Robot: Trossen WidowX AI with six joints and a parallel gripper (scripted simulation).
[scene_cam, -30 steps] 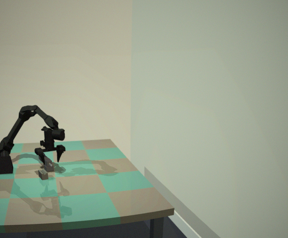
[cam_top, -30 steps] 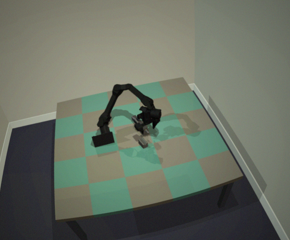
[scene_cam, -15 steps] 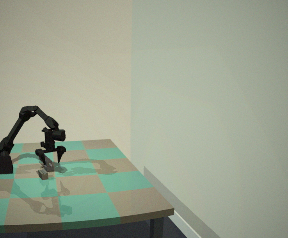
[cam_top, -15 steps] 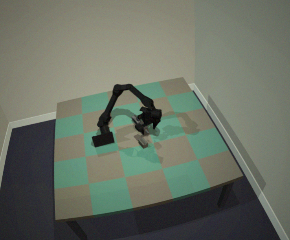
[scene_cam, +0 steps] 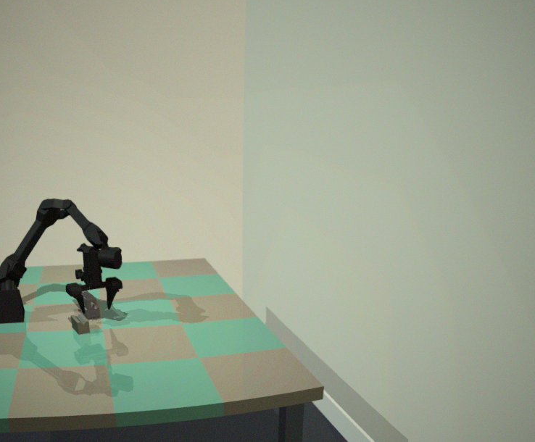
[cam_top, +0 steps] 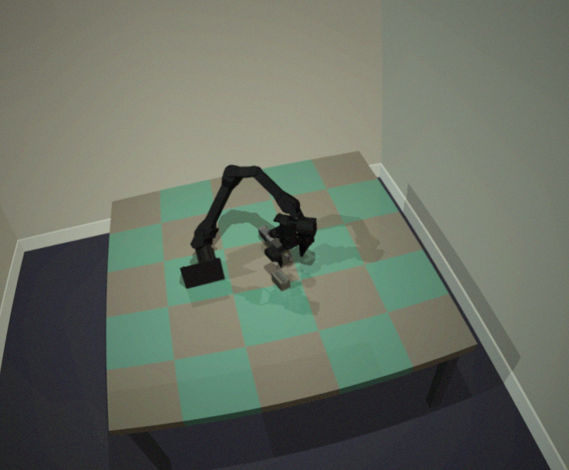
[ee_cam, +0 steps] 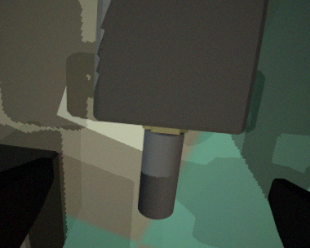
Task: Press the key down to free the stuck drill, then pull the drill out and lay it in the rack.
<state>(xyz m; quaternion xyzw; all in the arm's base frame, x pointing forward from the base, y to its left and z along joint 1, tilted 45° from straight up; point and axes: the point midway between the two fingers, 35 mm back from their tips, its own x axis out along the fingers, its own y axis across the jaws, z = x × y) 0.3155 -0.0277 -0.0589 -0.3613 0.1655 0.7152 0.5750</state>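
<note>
Now: the drill 20 mm behind my gripper tip, 60 mm to the left of it and 10 mm above it. From my gripper tip the other things lie so: rack: 60 mm behind, 70 mm to the right, 20 mm below.
</note>
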